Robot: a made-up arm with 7 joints. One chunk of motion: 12 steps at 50 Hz.
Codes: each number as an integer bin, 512 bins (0 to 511) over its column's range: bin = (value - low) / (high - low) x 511, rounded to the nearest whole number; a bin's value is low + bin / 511 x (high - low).
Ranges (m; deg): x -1.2..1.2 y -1.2..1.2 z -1.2..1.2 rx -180..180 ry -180..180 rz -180..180
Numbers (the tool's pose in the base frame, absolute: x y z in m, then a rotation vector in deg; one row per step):
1: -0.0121 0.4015 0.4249 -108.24 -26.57 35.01
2: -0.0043 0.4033 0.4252 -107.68 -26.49 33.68
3: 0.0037 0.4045 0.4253 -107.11 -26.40 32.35
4: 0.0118 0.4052 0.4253 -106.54 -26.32 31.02
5: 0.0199 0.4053 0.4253 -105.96 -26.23 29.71
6: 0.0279 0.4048 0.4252 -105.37 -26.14 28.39
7: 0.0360 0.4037 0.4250 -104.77 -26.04 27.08
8: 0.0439 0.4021 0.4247 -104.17 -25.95 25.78
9: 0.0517 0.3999 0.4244 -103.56 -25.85 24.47
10: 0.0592 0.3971 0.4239 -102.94 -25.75 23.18
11: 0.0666 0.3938 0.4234 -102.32 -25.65 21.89
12: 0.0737 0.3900 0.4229 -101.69 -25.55 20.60
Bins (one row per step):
1: 253 341 346 102 218 305
2: 255 341 346 103 218 303
3: 256 342 346 103 218 301
4: 258 342 346 104 218 300
5: 260 342 346 105 218 298
6: 261 342 346 106 218 296
7: 263 341 346 107 219 294
8: 265 341 346 108 219 292
9: 267 341 346 109 219 290
10: 268 340 346 109 219 288
11: 270 339 346 110 219 287
12: 271 339 346 111 219 285

